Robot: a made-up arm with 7 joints. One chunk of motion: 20 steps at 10 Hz.
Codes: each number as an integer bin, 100 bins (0 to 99) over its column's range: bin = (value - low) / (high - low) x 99, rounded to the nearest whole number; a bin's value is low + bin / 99 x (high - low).
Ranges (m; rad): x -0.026..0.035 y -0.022..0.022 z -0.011..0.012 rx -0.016..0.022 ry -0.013..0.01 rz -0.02..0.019
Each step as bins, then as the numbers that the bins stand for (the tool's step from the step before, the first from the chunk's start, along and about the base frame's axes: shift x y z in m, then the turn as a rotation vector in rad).
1 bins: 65 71 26 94 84 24
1 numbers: 0.01405 0.00956 -0.00496 0.02008 0.00652 -0.01055
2 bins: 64 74 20 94 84 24
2 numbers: 0.01343 0.01089 -0.00635 0.02008 0.00652 -0.01055
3 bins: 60 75 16 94 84 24
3 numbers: 0.01097 0.01133 -0.00728 0.02008 0.00652 -0.01055
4 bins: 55 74 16 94 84 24
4 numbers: 0.00789 0.01089 -0.00728 0.02008 0.00652 -0.01055
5 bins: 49 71 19 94 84 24
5 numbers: 0.00419 0.00956 -0.00659 0.02008 0.00652 -0.01055
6 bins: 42 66 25 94 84 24
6 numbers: -0.00012 0.00733 -0.00519 0.02008 0.00652 -0.01055
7 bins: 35 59 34 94 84 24
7 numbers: -0.00443 0.00422 -0.00310 0.02008 0.00652 -0.01055
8 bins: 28 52 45 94 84 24
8 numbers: -0.00875 0.00111 -0.00055 0.02008 0.00652 -0.01055
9 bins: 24 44 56 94 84 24
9 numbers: -0.01121 -0.00244 0.00201 0.02008 0.00652 -0.01055
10 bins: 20 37 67 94 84 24
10 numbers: -0.01368 -0.00556 0.00457 0.02008 0.00652 -0.01055
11 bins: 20 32 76 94 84 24
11 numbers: -0.01368 -0.00778 0.00666 0.02008 0.00652 -0.01055
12 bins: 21 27 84 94 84 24
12 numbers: -0.01306 -0.01000 0.00852 0.02008 0.00652 -0.01055
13 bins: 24 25 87 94 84 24
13 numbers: -0.01121 -0.01089 0.00921 0.02008 0.00652 -0.01055
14 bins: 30 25 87 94 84 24
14 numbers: -0.00752 -0.01089 0.00921 0.02008 0.00652 -0.01055
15 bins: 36 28 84 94 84 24
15 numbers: -0.00382 -0.00956 0.00852 0.02008 0.00652 -0.01055
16 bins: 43 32 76 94 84 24
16 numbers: 0.00049 -0.00778 0.00666 0.02008 0.00652 -0.01055
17 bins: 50 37 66 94 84 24
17 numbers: 0.00481 -0.00556 0.00433 0.02008 0.00652 -0.01055
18 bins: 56 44 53 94 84 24
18 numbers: 0.00851 -0.00244 0.00131 0.02008 0.00652 -0.01055
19 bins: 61 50 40 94 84 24
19 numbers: 0.01159 0.00022 -0.00171 0.02008 0.00652 -0.01055
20 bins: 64 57 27 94 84 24
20 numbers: 0.01343 0.00333 -0.00473 0.02008 0.00652 -0.01055
